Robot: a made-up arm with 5 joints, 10 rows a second.
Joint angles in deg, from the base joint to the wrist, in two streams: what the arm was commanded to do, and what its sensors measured. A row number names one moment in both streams.
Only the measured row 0 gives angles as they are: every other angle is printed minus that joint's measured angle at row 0.
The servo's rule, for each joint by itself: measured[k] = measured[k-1] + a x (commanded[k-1-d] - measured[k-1]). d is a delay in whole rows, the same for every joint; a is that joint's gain. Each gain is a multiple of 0.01, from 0.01 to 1. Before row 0 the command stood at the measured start. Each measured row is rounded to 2 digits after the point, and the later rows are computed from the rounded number. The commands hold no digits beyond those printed.
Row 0, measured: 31.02, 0.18, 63.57, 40.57, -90.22
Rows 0 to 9, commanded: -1.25, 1.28, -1.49, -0.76, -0.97; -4.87, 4.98, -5.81, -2.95, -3.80; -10.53, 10.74, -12.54, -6.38, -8.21; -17.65, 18.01, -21.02, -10.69, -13.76; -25.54, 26.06, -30.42, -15.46, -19.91; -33.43, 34.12, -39.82, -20.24, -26.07; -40.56, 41.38, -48.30, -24.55, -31.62; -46.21, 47.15, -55.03, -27.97, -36.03; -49.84, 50.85, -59.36, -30.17, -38.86; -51.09, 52.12, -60.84, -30.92, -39.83
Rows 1 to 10, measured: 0.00, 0.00, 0.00, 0.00, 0.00; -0.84, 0.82, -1.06, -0.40, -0.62; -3.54, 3.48, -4.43, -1.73, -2.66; -8.22, 8.13, -10.19, -4.15, -6.21; -14.54, 14.45, -17.88, -7.55, -11.04; -21.91, 21.88, -26.78, -11.66, -16.72; -29.63, 29.71, -36.04, -16.12, -22.70; -36.95, 37.18, -44.74, -20.50, -28.41; -43.15, 43.56, -52.05, -24.38, -33.29; -47.63, 48.23, -57.24, -27.39, -36.85
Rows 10 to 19, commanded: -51.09, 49.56, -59.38, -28.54, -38.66; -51.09, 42.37, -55.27, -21.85, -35.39; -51.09, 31.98, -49.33, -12.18, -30.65; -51.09, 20.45, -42.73, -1.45, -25.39; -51.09, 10.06, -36.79, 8.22, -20.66; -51.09, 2.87, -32.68, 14.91, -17.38; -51.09, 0.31, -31.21, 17.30, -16.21; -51.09, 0.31, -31.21, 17.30, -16.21; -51.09, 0.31, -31.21, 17.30, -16.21; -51.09, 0.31, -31.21, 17.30, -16.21
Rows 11 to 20, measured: -49.95, 50.72, -59.80, -29.23, -38.76; -50.71, 49.98, -59.50, -28.87, -38.70; -50.96, 45.11, -56.50, -25.22, -36.58; -51.05, 36.71, -51.41, -18.44, -32.78; -51.08, 26.30, -45.25, -9.61, -28.05; -51.09, 15.91, -39.24, -0.34, -23.32; -51.09, 7.56, -34.58, 7.59, -19.52; -51.09, 2.92, -32.19, 12.64, -17.40; -51.09, 1.25, -31.49, 15.06, -16.64; -51.09, 0.65, -31.29, 16.22, -16.36
